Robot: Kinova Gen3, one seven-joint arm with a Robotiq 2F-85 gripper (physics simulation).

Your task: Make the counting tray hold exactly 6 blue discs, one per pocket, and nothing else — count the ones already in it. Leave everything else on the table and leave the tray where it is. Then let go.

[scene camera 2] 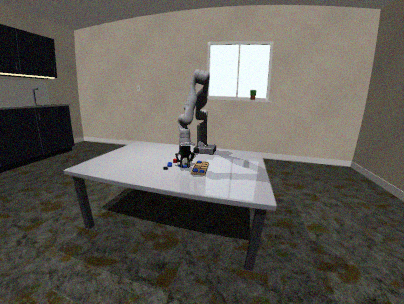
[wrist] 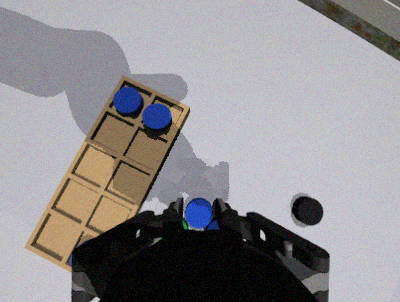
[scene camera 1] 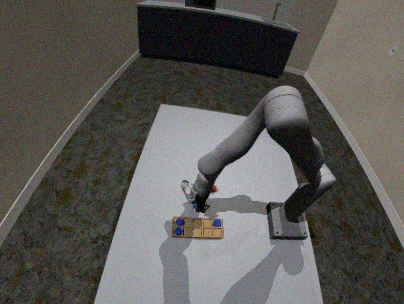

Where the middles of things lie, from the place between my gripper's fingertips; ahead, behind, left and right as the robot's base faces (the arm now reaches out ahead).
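The black disc (wrist: pixel 309 211) still has my gripper 50 mm short of it and 120 mm to the left of it. As for the wooden counting tray (scene camera 1: pixel 192 227), I find it 10 mm behind my gripper, 110 mm to the left of it and 10 mm above it.
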